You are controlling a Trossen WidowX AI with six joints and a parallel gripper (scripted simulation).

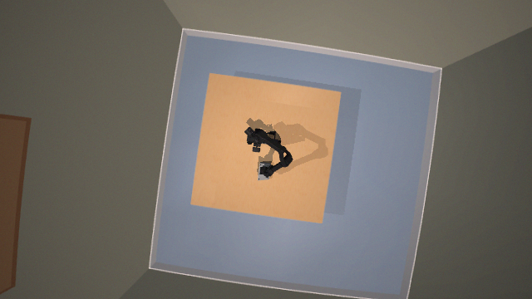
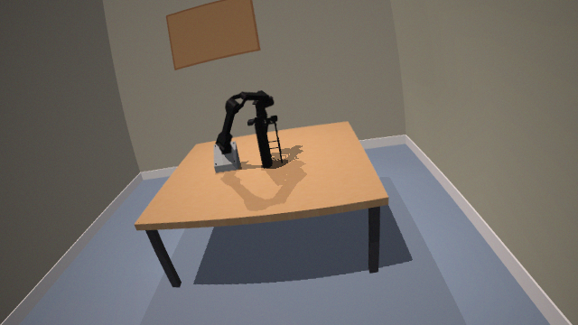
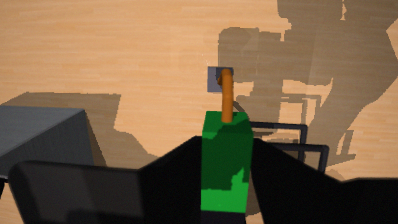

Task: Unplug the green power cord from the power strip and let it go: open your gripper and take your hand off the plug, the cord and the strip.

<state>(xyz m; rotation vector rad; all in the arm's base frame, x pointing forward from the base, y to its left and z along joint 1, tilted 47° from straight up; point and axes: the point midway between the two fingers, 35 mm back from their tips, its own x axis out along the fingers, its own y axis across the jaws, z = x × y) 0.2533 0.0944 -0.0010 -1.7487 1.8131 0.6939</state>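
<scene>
My gripper tip is now 30 mm to the left of the green plug.
</scene>
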